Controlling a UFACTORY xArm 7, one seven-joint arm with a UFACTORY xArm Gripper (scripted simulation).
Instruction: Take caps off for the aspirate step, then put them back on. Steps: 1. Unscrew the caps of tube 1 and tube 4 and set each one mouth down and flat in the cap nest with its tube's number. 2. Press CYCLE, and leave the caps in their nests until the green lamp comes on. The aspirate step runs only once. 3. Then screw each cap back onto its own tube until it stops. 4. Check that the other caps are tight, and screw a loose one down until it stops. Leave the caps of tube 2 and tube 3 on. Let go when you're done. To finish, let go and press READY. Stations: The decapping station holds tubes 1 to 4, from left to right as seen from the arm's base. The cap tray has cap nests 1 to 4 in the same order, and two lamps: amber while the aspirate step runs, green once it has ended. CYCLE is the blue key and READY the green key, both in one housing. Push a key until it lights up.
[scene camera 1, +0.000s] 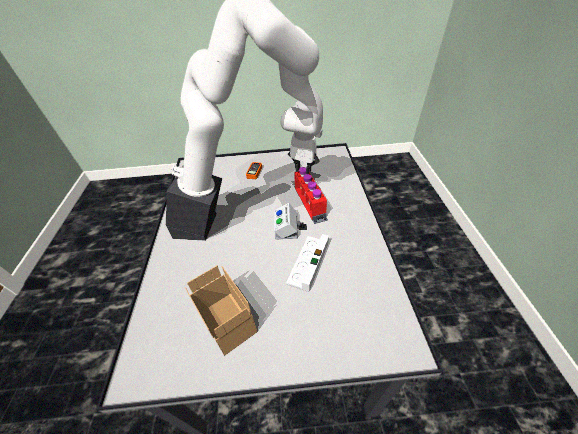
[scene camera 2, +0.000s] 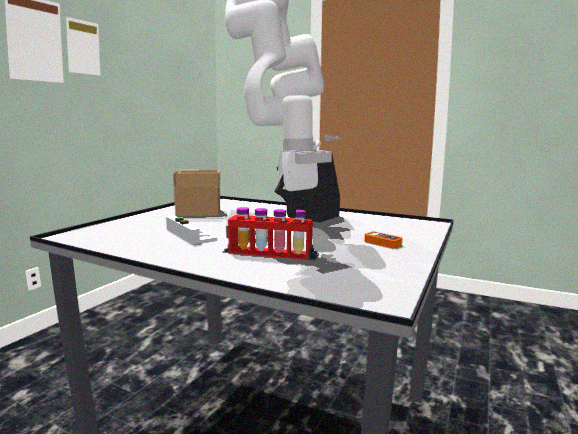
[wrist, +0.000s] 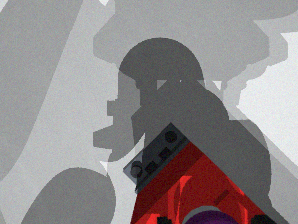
cardboard box: scene camera 1; scene camera 2; not seen in the wrist view (out of frame)
same spot on cardboard box: (scene camera 2: 192, 197) = (scene camera 1: 241, 304)
